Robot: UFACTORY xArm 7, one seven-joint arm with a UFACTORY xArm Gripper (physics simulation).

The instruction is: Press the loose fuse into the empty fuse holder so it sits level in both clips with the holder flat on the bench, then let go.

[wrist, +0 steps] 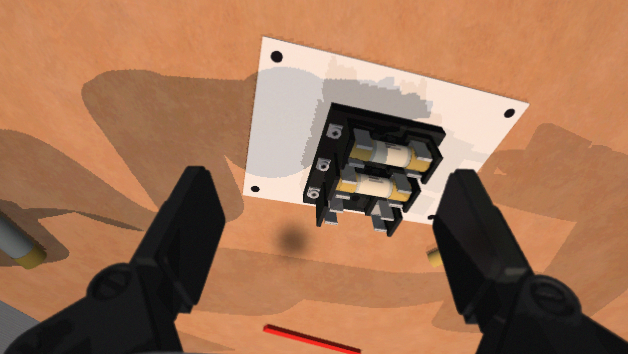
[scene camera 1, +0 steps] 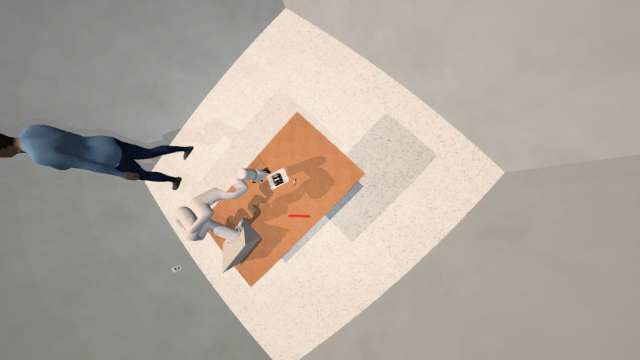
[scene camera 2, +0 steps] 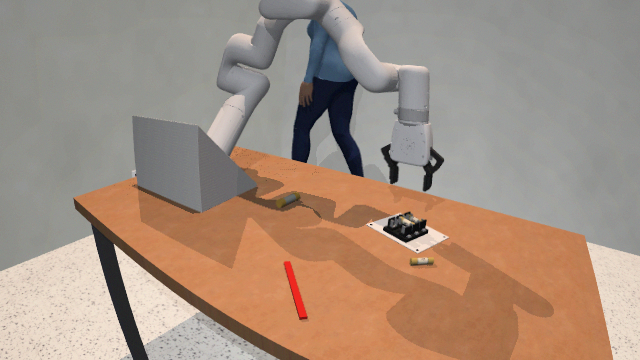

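Pixels of known places: gripper, between the fingertips: [wrist: 327, 195] [scene camera 1: 265, 175] [scene camera 2: 410, 186]; arm's base, origin of its link: [scene camera 1: 236, 235] [scene camera 2: 211, 158].
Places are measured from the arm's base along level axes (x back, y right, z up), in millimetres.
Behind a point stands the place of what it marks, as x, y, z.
The black fuse holder [scene camera 1: 277, 179] [scene camera 2: 406, 229] {-577, 26, -59} [wrist: 327, 150] {-544, -46, -78} sits on a white plate [scene camera 2: 429, 242] {-635, 7, -88} [wrist: 280, 125] {-518, -67, -88} on the bench. Two cream-bodied fuses lie in its clips; the third pair of clips is empty in the wrist view. A loose fuse [scene camera 1: 294, 182] {-638, 111, -79} [scene camera 2: 422, 261] {-639, 112, -80} [wrist: 434, 257] {-617, 109, -80} with brass caps and a pale middle lies beside the plate, partly hidden by a finger in the wrist view. Another loose fuse [scene camera 2: 288, 200] {-254, -16, -76} [wrist: 19, 244] {-254, -17, -76}, with a grey middle, lies farther toward the arm's base. My gripper [scene camera 2: 410, 186] {-549, -85, 3} [wrist: 327, 195] {-549, -85, 3} is open and empty, above the bench behind the holder in scene camera 2.
A red bar [scene camera 1: 299, 216] {-450, 308, -84} [scene camera 2: 295, 290] {-456, 312, -84} [wrist: 311, 340] {-445, 291, -84} lies on the brown bench [scene camera 1: 300, 130] {-1001, -116, -90} [scene camera 2: 350, 310] {-560, 313, -90}. A grey wedge-shaped block [scene camera 1: 242, 246] {-58, 139, 123} [scene camera 2: 167, 162] {40, 147, 19} stands near the arm's base. A person [scene camera 1: 75, 150] [scene camera 2: 330, 60] stands beyond the bench, behind the arm in scene camera 2.
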